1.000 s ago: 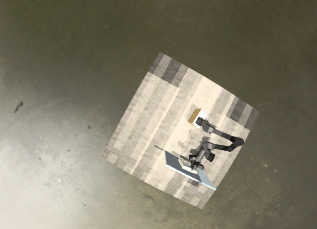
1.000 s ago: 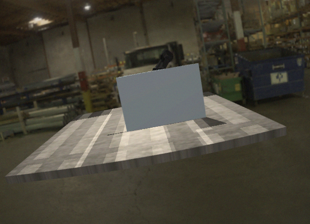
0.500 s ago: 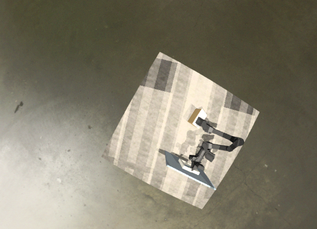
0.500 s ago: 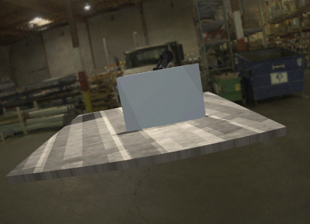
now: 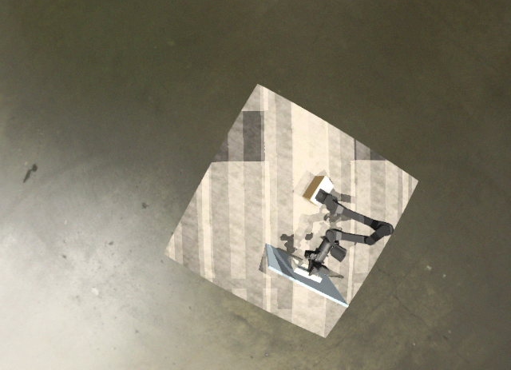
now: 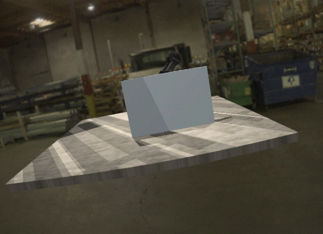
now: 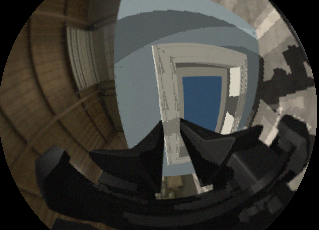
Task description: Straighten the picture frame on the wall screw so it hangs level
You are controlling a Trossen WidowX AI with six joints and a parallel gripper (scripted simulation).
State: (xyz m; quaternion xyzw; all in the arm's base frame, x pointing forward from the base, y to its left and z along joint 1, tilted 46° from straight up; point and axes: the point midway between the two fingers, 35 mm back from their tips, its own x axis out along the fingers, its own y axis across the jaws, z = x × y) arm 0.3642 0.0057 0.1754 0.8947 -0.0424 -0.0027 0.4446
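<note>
Now: the picture frame 5 cm below my gripper tip, 1 cm to the right of it and 1 cm ahead of it. Also, from my gripper tip: pale blue wall panel: 8 cm below, 2 cm ahead.
</note>
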